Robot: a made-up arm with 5 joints.
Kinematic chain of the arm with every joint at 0, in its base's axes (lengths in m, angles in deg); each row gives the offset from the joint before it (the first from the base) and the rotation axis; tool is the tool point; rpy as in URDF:
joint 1: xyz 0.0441 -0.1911 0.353 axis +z
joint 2: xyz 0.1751 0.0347 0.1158 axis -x
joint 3: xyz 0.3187 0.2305 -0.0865 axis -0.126 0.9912 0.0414
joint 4: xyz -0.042 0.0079 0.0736 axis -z
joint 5: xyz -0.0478 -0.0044 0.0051 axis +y
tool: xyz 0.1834 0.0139 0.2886 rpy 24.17 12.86 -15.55
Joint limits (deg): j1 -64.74..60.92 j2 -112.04..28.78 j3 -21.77..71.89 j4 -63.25..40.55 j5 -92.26..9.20
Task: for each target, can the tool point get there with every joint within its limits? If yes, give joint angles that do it. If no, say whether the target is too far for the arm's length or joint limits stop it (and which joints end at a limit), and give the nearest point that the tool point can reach.
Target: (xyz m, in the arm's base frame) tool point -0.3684 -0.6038 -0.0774
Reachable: no: joint limits stop it (at a limit: joint 1, joint 2) | nearest point -0.0208 -0.6174 0.3827 | short by 0.577 m
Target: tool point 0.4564 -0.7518 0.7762
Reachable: yes | joints -50.09 -35.62 53.57 -53.04 -62.98
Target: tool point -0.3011 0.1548 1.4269
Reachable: no: too far | nearest point -0.0340 0.1968 0.9578 | short by 0.541 m
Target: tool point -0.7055 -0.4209 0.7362
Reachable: no: joint limits stop it (at a limit: joint 1, joint 2) | nearest point -0.1708 -0.5309 0.7188 | short by 0.546 m
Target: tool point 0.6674 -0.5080 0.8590
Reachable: yes | joints -29.33 -50.03 28.83 -19.26 -13.08
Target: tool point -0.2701 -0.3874 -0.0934
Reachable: no: joint limits stop it (at a limit: joint 1, joint 2) | nearest point 0.0169 -0.5187 0.3725 | short by 0.563 m
